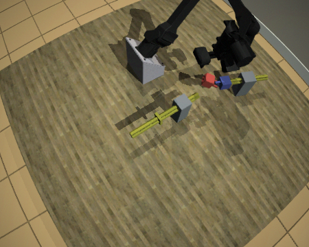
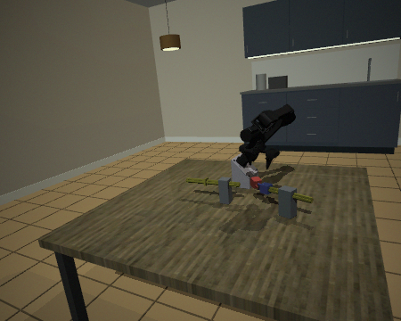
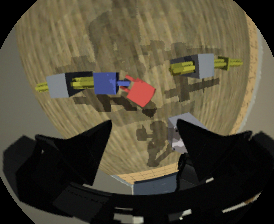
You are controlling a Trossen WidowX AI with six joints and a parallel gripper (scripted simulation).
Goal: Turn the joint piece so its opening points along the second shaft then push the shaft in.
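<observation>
My gripper tip is now 20 mm short of the red joint piece, 10 mm to the left of it and 70 mm above it.
</observation>
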